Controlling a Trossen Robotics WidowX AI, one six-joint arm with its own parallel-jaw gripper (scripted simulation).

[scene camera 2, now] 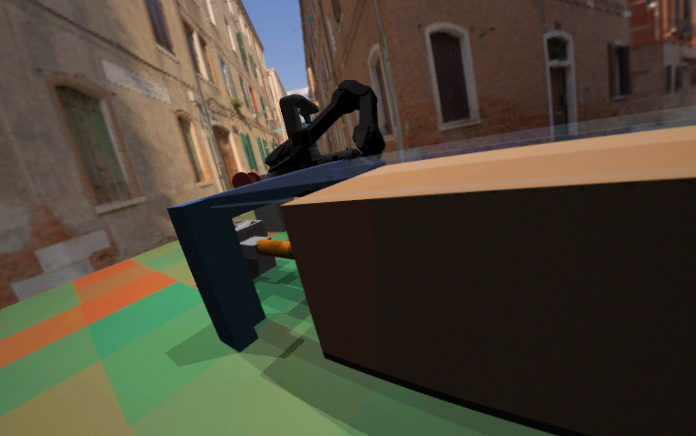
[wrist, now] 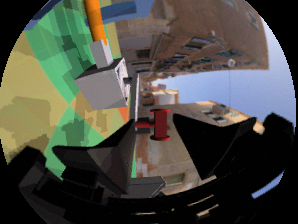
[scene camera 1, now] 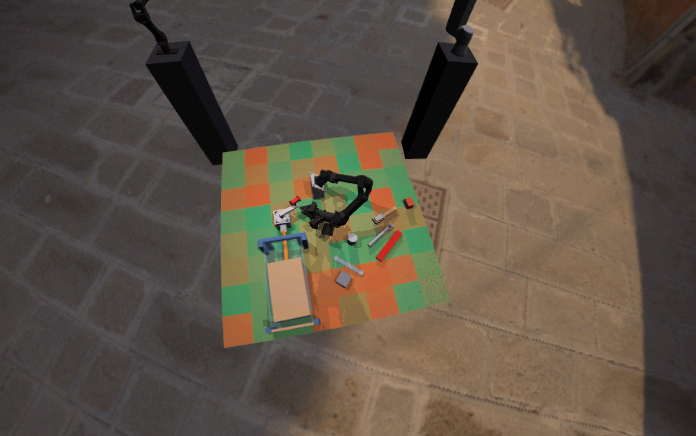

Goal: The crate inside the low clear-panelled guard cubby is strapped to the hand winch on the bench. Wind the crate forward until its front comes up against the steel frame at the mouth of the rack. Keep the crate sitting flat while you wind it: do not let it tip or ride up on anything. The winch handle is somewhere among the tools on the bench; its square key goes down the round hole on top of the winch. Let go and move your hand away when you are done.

Labels:
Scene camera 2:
my gripper: 272,183
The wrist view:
my gripper: 154,119
winch handle: 133,80
grey winch: 103,87

